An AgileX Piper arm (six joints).
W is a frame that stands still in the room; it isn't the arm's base.
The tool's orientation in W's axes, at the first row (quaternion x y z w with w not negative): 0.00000 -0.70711 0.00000 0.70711
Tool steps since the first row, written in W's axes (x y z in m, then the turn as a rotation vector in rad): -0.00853 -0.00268 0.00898 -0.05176 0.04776 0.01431; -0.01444 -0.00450 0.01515 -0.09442 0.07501 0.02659; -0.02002 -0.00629 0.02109 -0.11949 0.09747 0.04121; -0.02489 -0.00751 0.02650 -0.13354 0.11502 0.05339; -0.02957 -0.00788 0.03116 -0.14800 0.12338 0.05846
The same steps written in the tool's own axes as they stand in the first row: 0.00898 -0.00268 0.00853 0.01431 0.04776 0.05176; 0.01515 -0.00450 0.01444 0.02659 0.07501 0.09442; 0.02109 -0.00629 0.02002 0.04121 0.09747 0.11949; 0.02650 -0.00751 0.02489 0.05339 0.11502 0.13354; 0.03116 -0.00788 0.02957 0.05846 0.12338 0.14800
